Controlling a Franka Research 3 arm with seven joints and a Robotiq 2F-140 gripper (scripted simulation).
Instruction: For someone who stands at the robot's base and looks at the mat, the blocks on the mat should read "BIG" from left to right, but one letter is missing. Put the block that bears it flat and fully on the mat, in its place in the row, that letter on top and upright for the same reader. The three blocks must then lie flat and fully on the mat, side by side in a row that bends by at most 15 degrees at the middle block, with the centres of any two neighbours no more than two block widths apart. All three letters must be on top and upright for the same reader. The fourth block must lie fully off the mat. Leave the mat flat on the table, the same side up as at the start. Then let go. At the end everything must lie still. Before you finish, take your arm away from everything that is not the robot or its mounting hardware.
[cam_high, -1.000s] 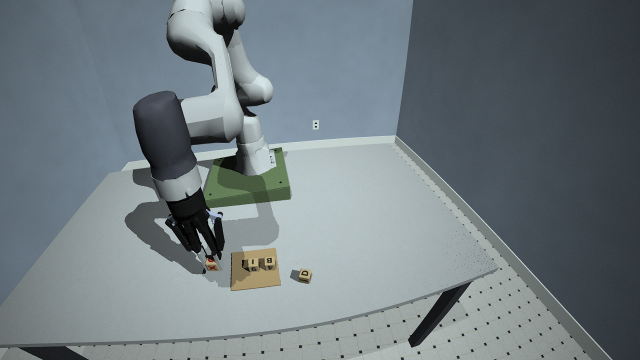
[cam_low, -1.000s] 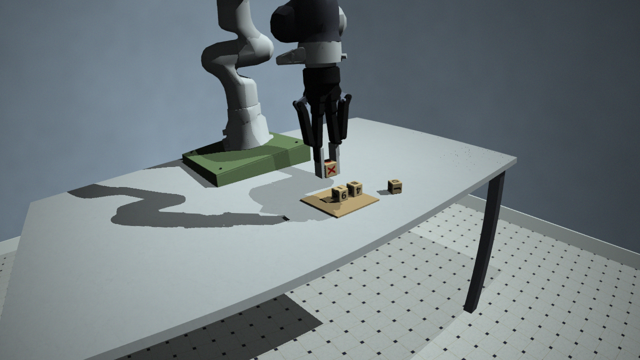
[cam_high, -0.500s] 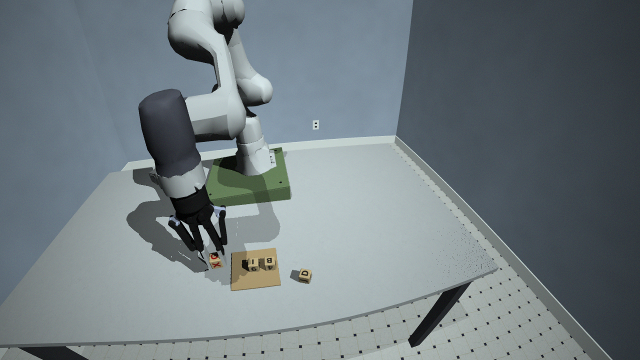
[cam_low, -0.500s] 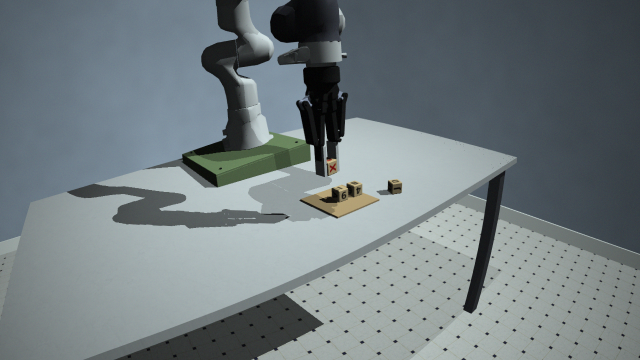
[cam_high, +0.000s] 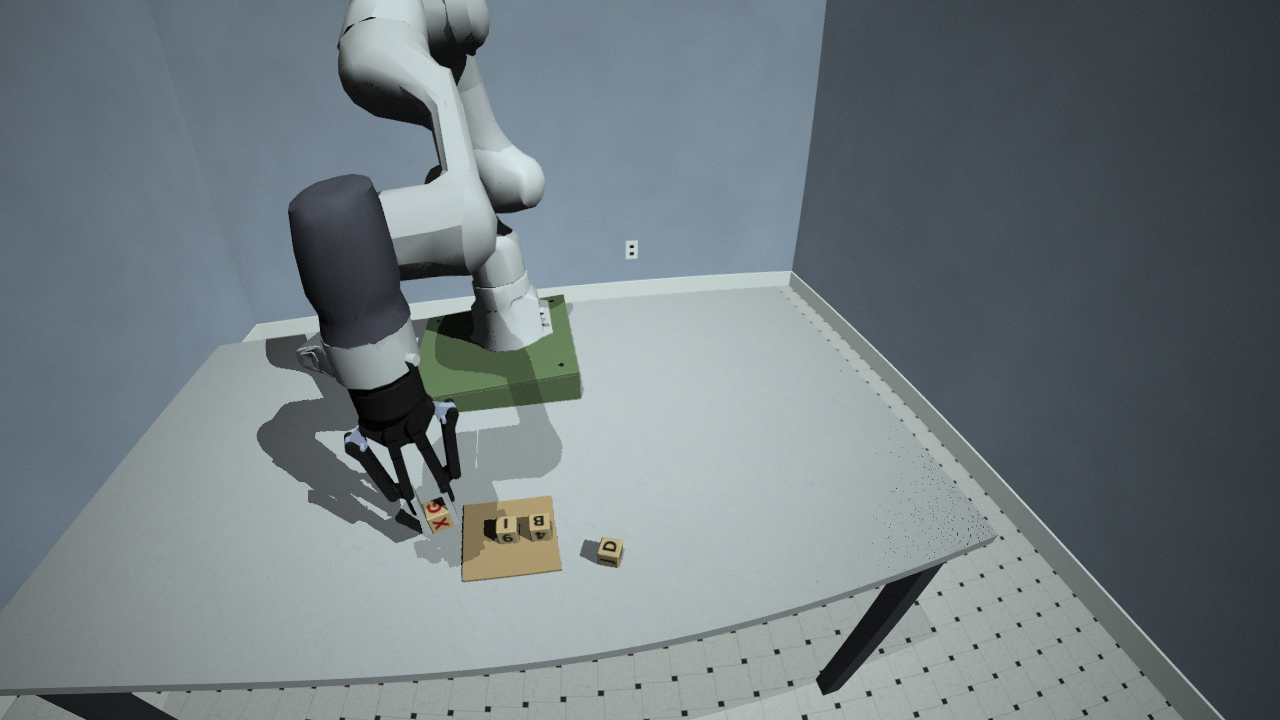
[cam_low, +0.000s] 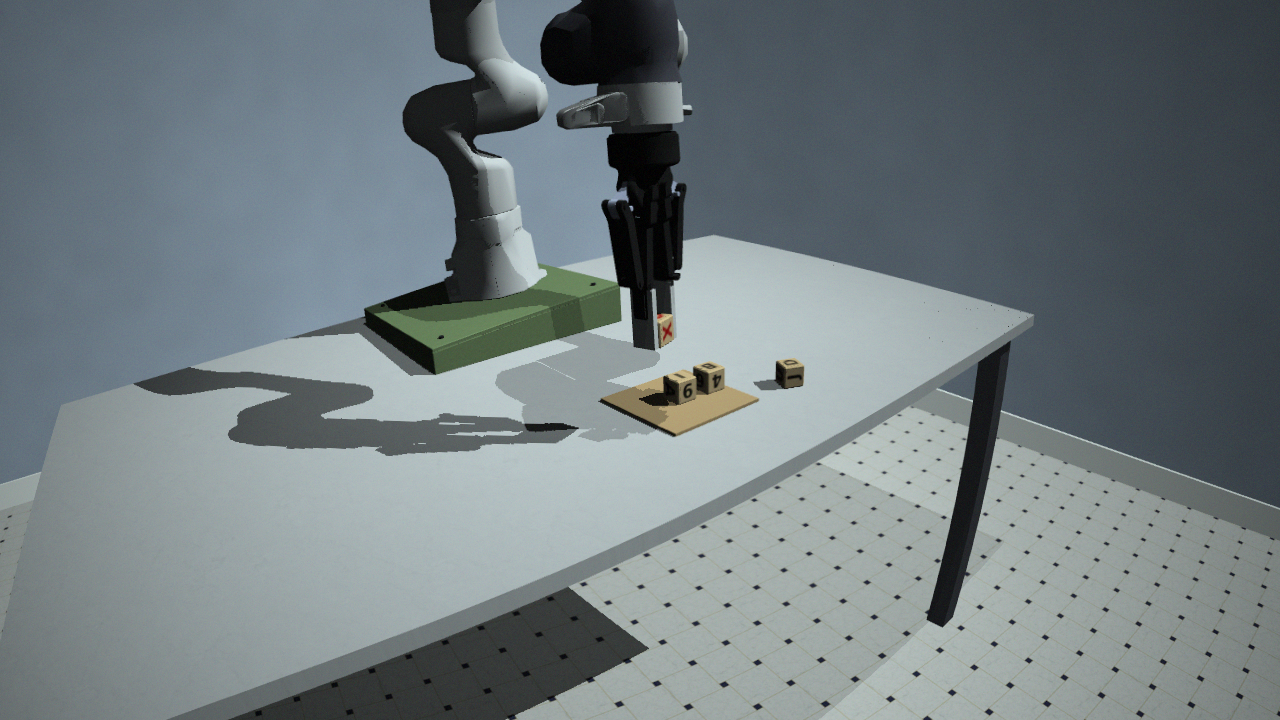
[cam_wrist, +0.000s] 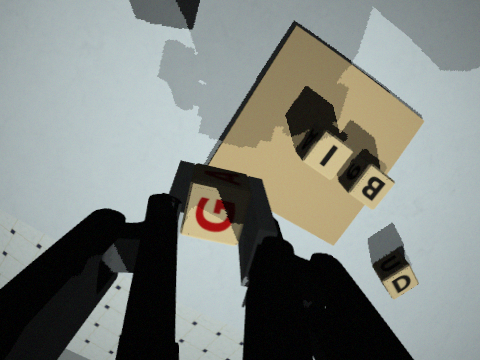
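Right now the I block is 6 cm behind my hand, 7 cm to the left of it and 12 cm below it. From my hand the other things lie so: tan mat: 6 cm behind, 7 cm to the left, 14 cm below; then B block: 6 cm behind, 11 cm to the left, 12 cm below; then G block: 2 cm below.
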